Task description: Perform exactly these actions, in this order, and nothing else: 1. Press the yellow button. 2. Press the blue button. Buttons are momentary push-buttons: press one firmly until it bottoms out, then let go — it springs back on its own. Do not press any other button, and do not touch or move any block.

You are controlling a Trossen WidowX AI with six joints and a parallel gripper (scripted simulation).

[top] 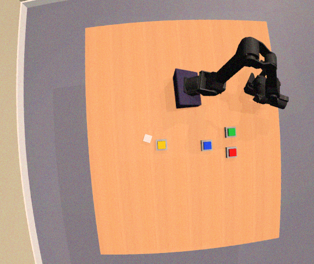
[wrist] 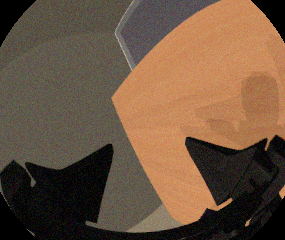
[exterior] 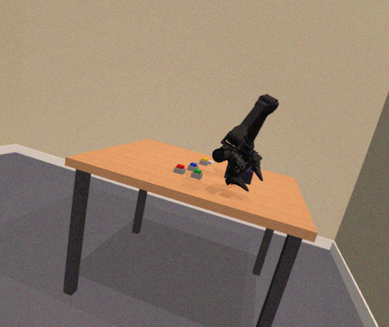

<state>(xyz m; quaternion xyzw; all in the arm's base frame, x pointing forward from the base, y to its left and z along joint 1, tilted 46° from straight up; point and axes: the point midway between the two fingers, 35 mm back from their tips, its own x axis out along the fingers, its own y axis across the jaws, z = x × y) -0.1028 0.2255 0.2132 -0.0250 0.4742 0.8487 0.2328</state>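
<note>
The green button lies 30 cm ahead of my gripper tip, 10 cm to the right of it and 4 cm below it. Also, from my gripper tip: yellow button: 37 cm ahead, 41 cm to the right, 4 cm below; blue button: 36 cm ahead, 21 cm to the right, 4 cm below; red button: 39 cm ahead, 9 cm to the right, 4 cm below.
</note>
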